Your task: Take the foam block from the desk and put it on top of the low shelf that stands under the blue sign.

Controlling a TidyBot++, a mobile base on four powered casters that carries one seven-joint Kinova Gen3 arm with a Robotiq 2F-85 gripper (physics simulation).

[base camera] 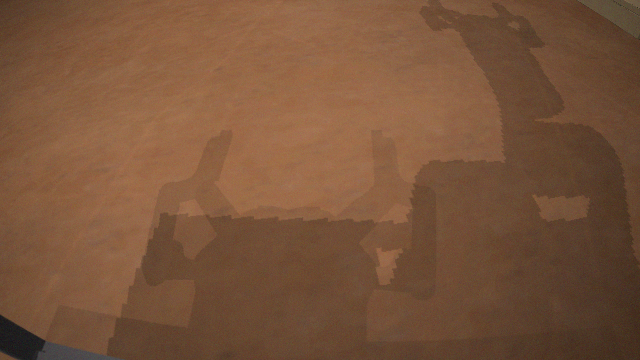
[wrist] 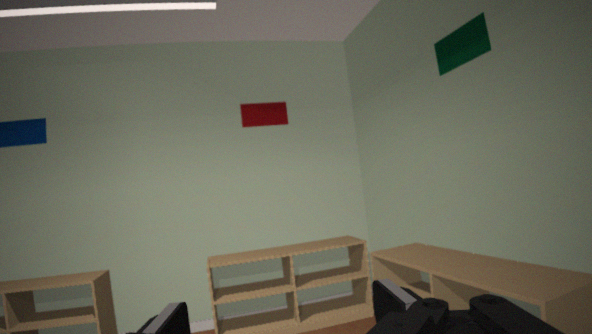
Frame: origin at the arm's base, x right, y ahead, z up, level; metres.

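Where they show: gripper, fingertip midpoint: [wrist: 282,313].
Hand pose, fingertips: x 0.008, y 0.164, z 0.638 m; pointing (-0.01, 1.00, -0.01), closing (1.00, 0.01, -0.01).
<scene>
After its pixels a point has its place.
The blue sign [wrist: 22,132] @[x -1.951, y 2.525, z 1.355 m] is on the wall at the left edge of the wrist view, partly cut off. A low wooden shelf [wrist: 102,300] @[x -1.316, y 2.378, z 0.038 m] stands below it at the lower left, and part of it is cut off by the view's edge. My gripper [wrist: 282,313] @[x 0.008, y 0.164, z 0.638 m] is open, with its two dark fingers wide apart at the bottom of the wrist view and no object visible between them. The foam block and the desk do not show in either view.
A red sign [wrist: 264,114] @[x -0.017, y 2.921, z 1.352 m] hangs above a middle low shelf [wrist: 292,270] @[x 0.063, y 2.506, z 0.085 m]. A green sign [wrist: 463,45] @[x 1.106, y 1.644, z 1.349 m] is on the right wall, above another low shelf [wrist: 480,267] @[x 0.919, y 1.480, z 0.213 m]. The base camera shows brown floor [base camera: 300,100] @[x -0.077, y 0.598, z -0.397 m] with the robot's shadow, and a pale wall base [base camera: 617,15] @[x 0.824, y 1.086, z -0.368 m] at the upper right.
</scene>
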